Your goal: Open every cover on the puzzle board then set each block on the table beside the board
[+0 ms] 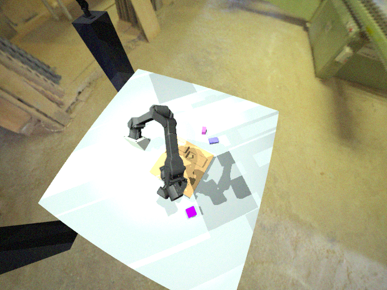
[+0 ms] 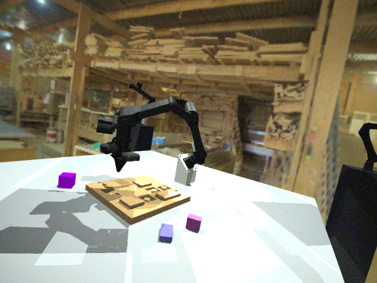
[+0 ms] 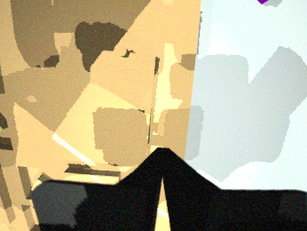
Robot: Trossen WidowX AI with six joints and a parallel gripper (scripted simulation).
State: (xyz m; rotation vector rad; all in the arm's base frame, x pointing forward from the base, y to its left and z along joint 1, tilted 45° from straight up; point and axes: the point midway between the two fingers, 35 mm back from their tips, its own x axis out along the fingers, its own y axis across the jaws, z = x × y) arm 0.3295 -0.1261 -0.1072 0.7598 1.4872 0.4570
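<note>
Now: gripper tip 130 mm to the right of the tan puzzle board, 40 mm above it and 10 mm short of it. From my gripper tip the other things lie so: pink block 390 mm to the left, 50 mm below, 50 mm ahead; then purple block 140 mm ahead, 120 mm to the right, 40 mm below; then lavender block 350 mm to the left, 130 mm ahead, 60 mm below.
</note>
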